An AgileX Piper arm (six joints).
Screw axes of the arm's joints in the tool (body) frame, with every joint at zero. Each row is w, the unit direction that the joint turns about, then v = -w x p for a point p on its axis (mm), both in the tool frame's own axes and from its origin. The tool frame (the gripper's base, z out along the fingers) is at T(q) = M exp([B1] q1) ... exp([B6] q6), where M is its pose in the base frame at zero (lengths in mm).
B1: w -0.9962 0 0.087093 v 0 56.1 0
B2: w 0 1 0 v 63.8 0 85
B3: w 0 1 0 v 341.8 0 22
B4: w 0 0 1 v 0 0 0
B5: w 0 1 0 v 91 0 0
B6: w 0 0 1 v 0 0 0
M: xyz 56.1 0 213.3 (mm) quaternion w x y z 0.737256 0 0.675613 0
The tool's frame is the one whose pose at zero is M.
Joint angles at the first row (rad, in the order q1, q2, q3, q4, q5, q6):
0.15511, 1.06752, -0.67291, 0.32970, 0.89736, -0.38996
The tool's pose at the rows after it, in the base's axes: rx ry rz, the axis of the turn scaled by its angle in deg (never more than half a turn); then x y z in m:
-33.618 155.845 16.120 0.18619 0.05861 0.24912
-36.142 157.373 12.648 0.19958 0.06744 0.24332
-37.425 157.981 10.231 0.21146 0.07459 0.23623
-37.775 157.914 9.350 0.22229 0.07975 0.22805
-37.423 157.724 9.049 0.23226 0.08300 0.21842
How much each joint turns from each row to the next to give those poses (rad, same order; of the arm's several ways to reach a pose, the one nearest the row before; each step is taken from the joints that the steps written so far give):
0.05950, 0.08409, -0.04796, -0.07849, -0.00482, 0.05458
0.05097, 0.07439, -0.03568, -0.06829, -0.01886, 0.05411
0.03162, 0.06333, -0.02342, -0.04410, -0.03137, 0.03674
0.01278, 0.05508, -0.01298, -0.01360, -0.04359, 0.01140
0.00208, 0.05127, -0.00521, -0.00073, -0.05103, 0.00127

